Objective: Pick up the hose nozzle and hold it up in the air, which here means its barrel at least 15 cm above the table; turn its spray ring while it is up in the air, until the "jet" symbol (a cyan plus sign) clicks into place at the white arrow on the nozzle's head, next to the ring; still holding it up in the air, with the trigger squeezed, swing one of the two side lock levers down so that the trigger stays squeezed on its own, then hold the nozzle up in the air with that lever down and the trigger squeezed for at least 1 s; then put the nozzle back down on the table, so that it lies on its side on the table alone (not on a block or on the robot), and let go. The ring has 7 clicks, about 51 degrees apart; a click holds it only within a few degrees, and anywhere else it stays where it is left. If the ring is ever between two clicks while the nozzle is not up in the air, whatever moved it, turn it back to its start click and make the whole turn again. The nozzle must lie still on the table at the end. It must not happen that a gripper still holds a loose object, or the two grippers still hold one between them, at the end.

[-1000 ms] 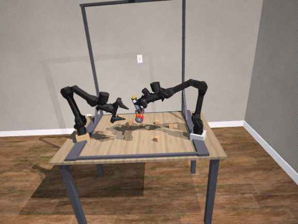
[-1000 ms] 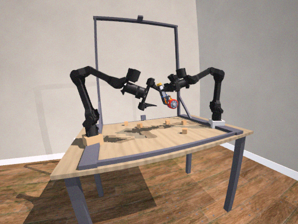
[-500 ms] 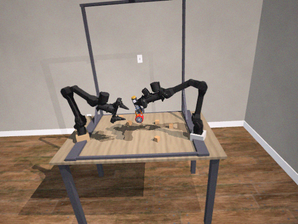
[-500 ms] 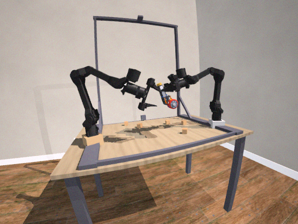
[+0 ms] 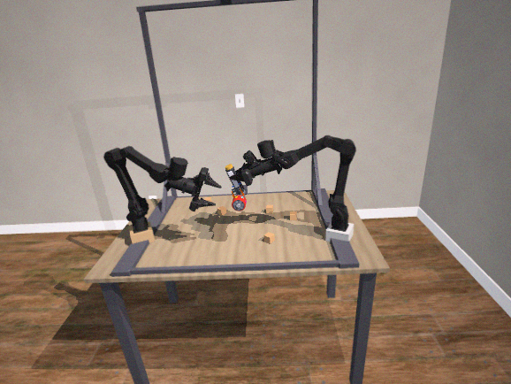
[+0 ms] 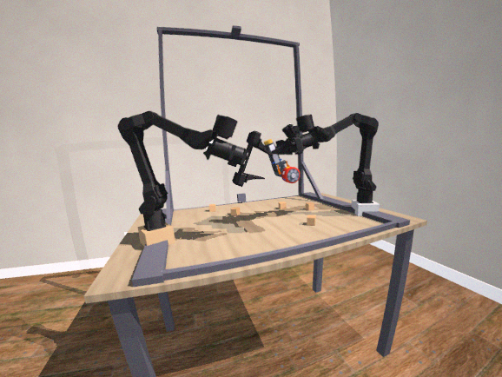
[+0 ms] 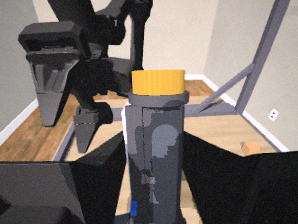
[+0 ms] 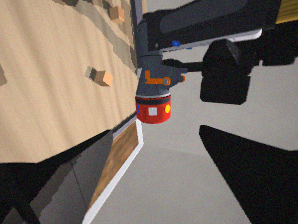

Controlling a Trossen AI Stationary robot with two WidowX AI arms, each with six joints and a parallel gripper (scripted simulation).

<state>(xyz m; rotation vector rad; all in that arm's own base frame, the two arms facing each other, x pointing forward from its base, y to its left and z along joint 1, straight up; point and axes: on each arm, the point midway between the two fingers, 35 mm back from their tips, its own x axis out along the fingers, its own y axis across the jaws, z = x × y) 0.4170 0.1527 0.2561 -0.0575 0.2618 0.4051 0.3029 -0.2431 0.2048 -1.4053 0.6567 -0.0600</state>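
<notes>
Now: right hand 12 cm to the right of the red spray ring and 5 cm above it.
</notes>
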